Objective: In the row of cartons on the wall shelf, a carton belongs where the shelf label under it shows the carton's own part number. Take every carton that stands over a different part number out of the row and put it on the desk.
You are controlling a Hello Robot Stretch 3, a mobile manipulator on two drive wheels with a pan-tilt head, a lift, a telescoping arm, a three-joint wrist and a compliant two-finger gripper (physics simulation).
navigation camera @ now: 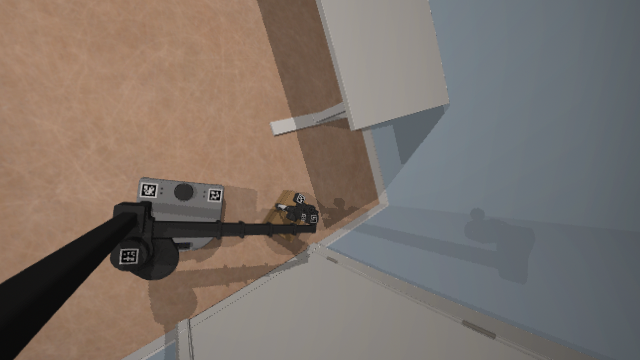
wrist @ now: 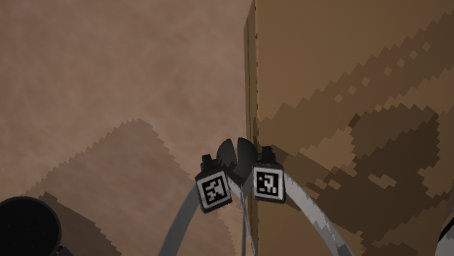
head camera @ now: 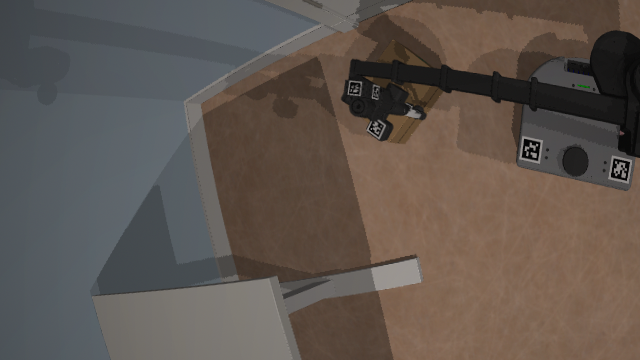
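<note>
A brown carton (head camera: 425,95) (navigation camera: 274,217) (wrist: 310,75) lies on the floor beside the robot's base. My gripper (head camera: 421,115) (navigation camera: 281,206) (wrist: 237,155) is shut and empty, its dark fingertips almost touching. In the wrist view it is over the carton's left edge, with the right fingertip in front of that edge. The arm and wrist hide part of the carton in the head view. No part number is readable on the carton. The pale desk top (head camera: 190,320) (navigation camera: 395,60) stands against the blue-grey wall. The carton row and its shelf labels do not show.
The robot's grey base (head camera: 555,125) (navigation camera: 180,210) is on the floor. A pale foot bar (head camera: 397,273) (navigation camera: 283,128) sticks out from under the desk. A large pale panel (navigation camera: 300,310) stands near the arm, and the wall corner is beyond the wrist.
</note>
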